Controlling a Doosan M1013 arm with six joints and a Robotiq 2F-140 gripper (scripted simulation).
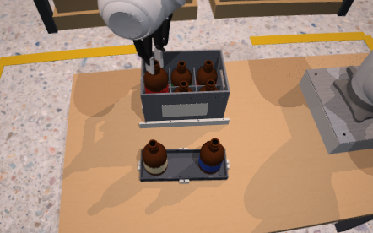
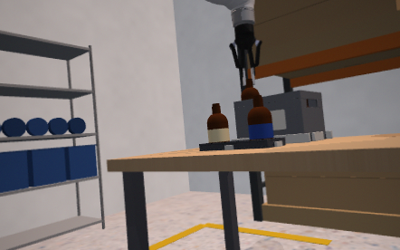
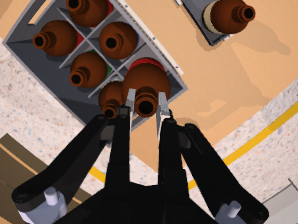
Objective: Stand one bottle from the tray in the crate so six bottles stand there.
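My hand is 90 mm past the grey crate, 30 mm to the left of it and 190 mm above it. Round my hand: dark tray 40 mm behind, 220 mm to the left, 260 mm below.
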